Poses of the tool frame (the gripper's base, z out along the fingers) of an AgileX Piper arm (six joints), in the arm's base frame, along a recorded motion.
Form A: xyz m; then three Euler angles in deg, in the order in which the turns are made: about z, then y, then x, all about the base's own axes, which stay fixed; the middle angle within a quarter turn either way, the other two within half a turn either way.
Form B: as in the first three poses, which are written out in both.
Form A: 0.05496 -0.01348 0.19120 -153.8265 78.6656 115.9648
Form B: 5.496 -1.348 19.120 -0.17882 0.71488 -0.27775 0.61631
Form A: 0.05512 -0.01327 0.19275 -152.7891 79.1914 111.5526
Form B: 5.512 -1.327 19.275 -0.19854 0.70358 -0.29725 0.61416
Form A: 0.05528 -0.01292 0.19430 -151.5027 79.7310 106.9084
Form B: 5.528 -1.292 19.430 -0.21817 0.69161 -0.31624 0.61161
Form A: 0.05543 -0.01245 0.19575 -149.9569 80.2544 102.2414
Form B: 5.543 -1.245 19.575 -0.23644 0.67974 -0.33350 0.60896
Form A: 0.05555 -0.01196 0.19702 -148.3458 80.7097 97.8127
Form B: 5.555 -1.196 19.702 -0.25284 0.66861 -0.34881 0.60610
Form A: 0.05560 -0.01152 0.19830 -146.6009 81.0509 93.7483
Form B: 5.560 -1.152 19.830 -0.26605 0.65902 -0.36143 0.60356
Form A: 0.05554 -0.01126 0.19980 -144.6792 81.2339 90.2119
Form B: 5.554 -1.126 19.980 -0.27468 0.65179 -0.37060 0.60198
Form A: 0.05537 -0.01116 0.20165 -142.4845 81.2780 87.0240
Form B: 5.537 -1.116 20.165 -0.27924 0.64660 -0.37690 0.60157
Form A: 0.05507 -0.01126 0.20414 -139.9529 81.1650 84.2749
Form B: 5.507 -1.126 20.414 -0.27877 0.64391 -0.37969 0.60291
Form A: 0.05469 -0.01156 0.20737 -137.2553 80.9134 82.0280
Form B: 5.469 -1.156 20.737 -0.27397 0.64342 -0.37947 0.60577
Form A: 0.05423 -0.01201 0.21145 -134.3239 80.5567 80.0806
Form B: 5.423 -1.201 21.145 -0.26566 0.64443 -0.37686 0.61000
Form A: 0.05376 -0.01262 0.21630 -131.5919 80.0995 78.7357
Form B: 5.376 -1.262 21.630 -0.25465 0.64681 -0.37243 0.61489
